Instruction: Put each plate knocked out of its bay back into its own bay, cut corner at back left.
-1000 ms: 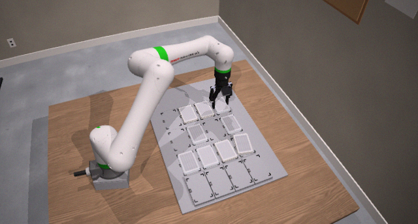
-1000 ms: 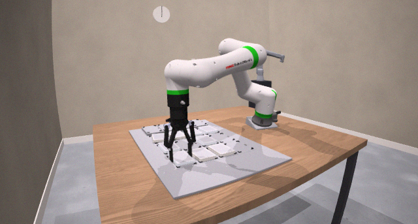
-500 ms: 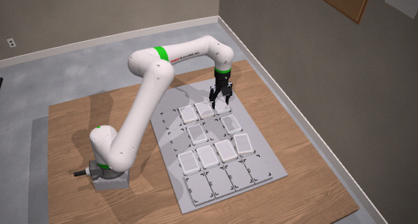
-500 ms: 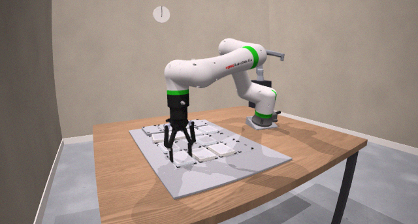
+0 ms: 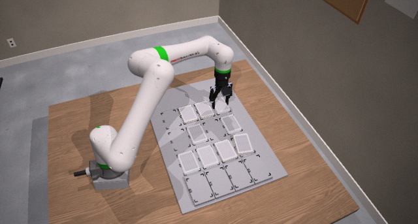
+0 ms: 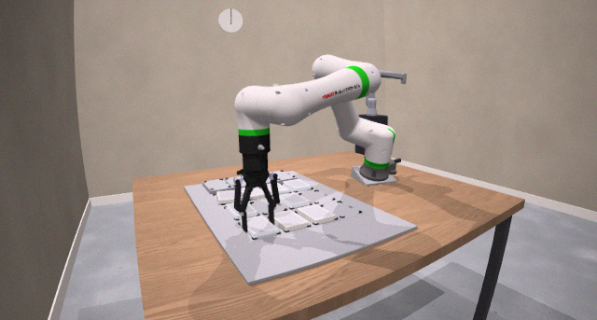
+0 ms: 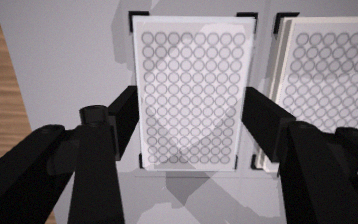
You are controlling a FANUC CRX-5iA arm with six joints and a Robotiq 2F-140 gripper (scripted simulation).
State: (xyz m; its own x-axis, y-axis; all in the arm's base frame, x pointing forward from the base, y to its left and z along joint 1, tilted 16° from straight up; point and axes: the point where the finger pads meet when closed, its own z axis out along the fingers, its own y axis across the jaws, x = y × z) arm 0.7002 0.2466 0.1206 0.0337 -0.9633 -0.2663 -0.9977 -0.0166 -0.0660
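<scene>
Right now my hand is 1 cm short of the sealed 384-well plate, 32 cm to the left of it and 2 cm above it.
</scene>
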